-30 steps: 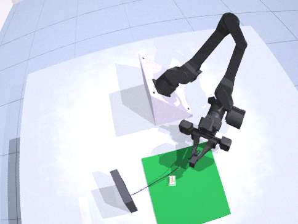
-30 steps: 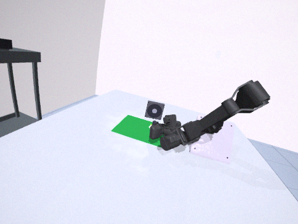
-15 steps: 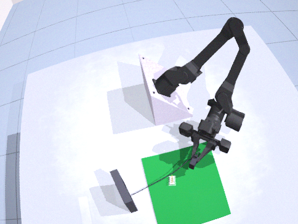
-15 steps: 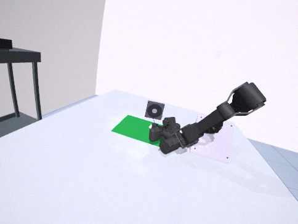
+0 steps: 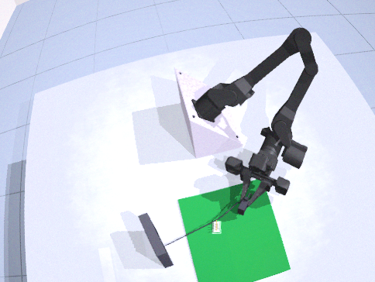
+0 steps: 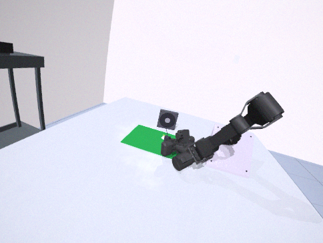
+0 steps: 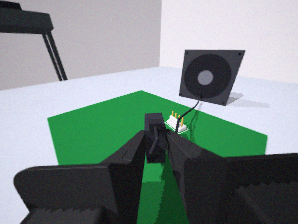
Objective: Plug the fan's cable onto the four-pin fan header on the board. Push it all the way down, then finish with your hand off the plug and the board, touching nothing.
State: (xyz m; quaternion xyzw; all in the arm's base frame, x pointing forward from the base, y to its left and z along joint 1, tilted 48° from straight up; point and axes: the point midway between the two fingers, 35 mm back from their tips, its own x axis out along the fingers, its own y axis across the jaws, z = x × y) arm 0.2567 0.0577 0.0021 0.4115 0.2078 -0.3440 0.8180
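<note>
Right now my gripper tip is 8 cm to the left of the white four-pin header, 5 cm above it and 2 cm short of it. Also, from my gripper tip: green board 6 cm below, 6 cm ahead, 5 cm to the right; dark fan plug 1 cm below; dark fan 23 cm to the right, 3 cm ahead, 1 cm above.
</note>
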